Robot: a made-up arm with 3 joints. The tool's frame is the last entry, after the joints. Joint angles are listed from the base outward. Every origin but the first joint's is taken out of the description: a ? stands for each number. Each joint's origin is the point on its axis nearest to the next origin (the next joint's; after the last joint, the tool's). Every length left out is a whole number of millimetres.
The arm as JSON. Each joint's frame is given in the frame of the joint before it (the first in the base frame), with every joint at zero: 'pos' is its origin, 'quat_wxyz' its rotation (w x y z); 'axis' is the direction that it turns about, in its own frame. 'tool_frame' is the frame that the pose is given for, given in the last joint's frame.
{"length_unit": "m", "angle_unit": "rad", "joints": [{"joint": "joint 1", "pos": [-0.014, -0.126, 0.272], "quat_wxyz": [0.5, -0.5, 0.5, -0.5], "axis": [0.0, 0.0, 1.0]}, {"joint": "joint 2", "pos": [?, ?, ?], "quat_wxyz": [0.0, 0.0, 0.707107, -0.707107], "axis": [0.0, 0.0, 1.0]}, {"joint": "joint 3", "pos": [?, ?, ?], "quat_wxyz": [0.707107, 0.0, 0.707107, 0.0], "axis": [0.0, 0.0, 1.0]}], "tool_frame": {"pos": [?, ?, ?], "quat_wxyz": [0.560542, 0.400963, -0.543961, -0.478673]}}
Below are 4 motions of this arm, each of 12 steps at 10 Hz.
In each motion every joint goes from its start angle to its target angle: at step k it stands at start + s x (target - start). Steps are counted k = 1, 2, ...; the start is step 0. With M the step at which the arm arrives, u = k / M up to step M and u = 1 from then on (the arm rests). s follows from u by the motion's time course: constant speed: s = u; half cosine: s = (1 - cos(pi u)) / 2; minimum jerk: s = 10 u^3 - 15 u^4 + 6 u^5.
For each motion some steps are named. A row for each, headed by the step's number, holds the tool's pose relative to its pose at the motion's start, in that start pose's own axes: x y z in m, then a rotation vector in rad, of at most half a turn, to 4 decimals.
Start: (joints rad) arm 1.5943 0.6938 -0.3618
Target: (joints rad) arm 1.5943 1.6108 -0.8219
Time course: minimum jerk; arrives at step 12
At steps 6, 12:
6: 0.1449 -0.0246 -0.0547 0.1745 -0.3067 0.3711
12: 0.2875 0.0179 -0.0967 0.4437 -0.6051 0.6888

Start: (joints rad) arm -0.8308 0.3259 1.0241
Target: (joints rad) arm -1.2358 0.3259 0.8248
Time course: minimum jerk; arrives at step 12
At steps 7, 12:
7: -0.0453 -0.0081 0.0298 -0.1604 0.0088 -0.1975
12: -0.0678 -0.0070 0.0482 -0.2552 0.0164 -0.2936

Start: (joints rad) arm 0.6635 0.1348 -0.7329
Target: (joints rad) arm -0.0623 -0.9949 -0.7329
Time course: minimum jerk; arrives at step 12
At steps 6, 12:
6: -0.0710 0.0994 0.1580 -0.6474 0.1066 -0.1295
12: -0.1532 0.2660 0.1946 -1.2925 -0.0030 -0.2734

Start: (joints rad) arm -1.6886 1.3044 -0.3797
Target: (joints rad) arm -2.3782 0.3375 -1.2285
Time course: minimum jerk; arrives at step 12
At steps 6, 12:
6: -0.0969 0.0886 0.1274 -0.4354 0.0119 -0.2804
12: -0.0857 0.2390 0.2507 -1.0395 0.0088 -0.2373

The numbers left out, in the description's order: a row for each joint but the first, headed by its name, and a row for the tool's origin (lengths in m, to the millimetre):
joint 2: -0.176 0.04 0.0
joint 3: -0.343 0.119 0.0
tool: 0.012 -0.05 0.0

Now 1 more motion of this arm.
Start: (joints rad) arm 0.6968 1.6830 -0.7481
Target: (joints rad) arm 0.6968 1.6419 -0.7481
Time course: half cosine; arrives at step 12
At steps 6, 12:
6: -0.0044 0.0022 0.0053 -0.0144 0.0046 -0.0140
12: -0.0088 0.0045 0.0105 -0.0287 0.0092 -0.0279

